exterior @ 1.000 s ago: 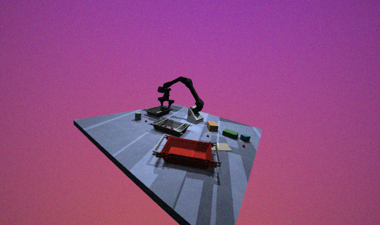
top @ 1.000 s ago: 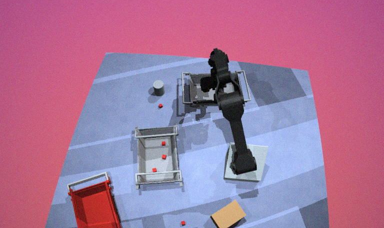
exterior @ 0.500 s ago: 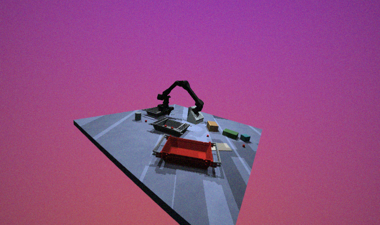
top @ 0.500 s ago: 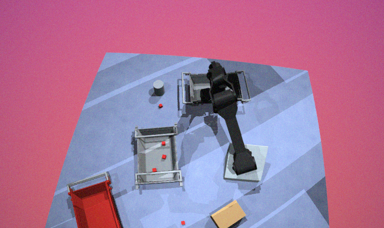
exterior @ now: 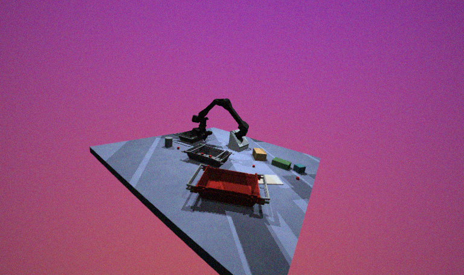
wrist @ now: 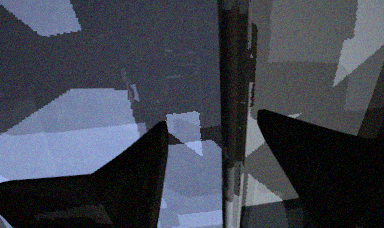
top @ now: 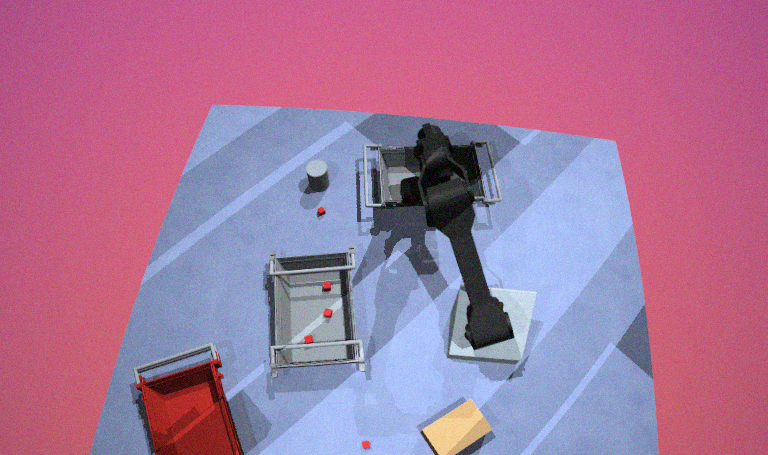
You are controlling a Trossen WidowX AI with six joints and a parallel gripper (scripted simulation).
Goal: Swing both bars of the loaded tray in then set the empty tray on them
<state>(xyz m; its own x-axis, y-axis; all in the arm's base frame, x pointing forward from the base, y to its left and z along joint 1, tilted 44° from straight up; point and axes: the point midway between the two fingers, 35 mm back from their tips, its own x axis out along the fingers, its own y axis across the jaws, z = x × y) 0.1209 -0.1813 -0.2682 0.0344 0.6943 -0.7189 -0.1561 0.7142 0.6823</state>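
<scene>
Right now the grey tray is 1 cm ahead of my gripper tip, 9 cm to the right of it and 3 cm above it. The rest, counted from my gripper tip: green box (7 cm behind, 73 cm to the left, 1 cm above); then tan box (8 cm behind, 55 cm to the left, 2 cm above); then flat tan sheet (19 cm ahead, 73 cm to the left, 1 cm below).
</scene>
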